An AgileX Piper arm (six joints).
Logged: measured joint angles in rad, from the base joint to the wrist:
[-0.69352, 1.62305, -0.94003, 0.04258, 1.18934, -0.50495]
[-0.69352, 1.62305, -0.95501, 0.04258, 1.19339, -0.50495]
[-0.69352, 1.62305, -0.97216, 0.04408, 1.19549, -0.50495]
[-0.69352, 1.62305, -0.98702, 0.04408, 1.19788, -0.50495]
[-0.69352, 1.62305, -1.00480, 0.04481, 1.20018, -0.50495]
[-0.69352, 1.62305, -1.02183, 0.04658, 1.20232, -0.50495]
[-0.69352, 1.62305, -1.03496, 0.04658, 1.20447, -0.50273]
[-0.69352, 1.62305, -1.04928, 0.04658, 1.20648, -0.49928]
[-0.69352, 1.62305, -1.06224, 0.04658, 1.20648, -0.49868]
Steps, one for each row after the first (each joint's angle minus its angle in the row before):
[0.00000, 0.00000, -0.01498, 0.00000, 0.00405, 0.00000]
[0.00000, 0.00000, -0.01715, 0.00150, 0.00210, 0.00000]
[0.00000, 0.00000, -0.01486, 0.00000, 0.00239, 0.00000]
[0.00000, 0.00000, -0.01778, 0.00073, 0.00230, 0.00000]
[0.00000, 0.00000, -0.01703, 0.00177, 0.00214, 0.00000]
[0.00000, 0.00000, -0.01313, 0.00000, 0.00215, 0.00222]
[0.00000, 0.00000, -0.01432, 0.00000, 0.00201, 0.00345]
[0.00000, 0.00000, -0.01296, 0.00000, 0.00000, 0.00060]

